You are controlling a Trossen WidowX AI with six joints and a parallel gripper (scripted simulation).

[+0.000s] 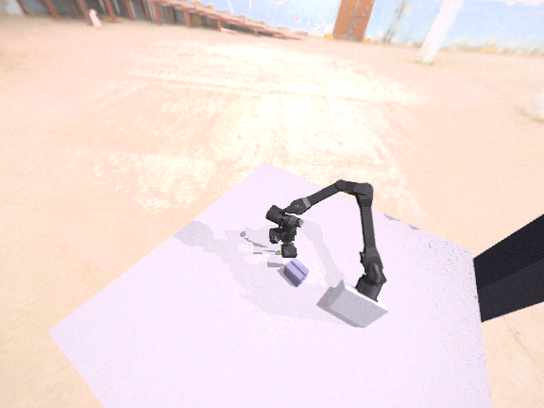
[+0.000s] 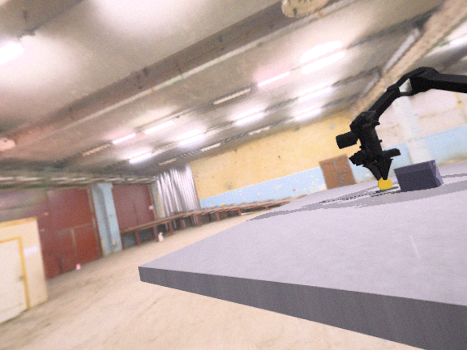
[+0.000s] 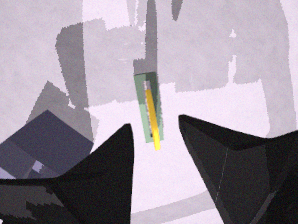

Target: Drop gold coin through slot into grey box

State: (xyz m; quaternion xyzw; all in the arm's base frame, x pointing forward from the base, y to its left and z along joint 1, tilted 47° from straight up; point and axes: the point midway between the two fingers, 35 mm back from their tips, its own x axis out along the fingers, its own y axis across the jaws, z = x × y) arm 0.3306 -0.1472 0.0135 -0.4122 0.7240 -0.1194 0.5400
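Now: gripper tip 20 mm above the gold coin.
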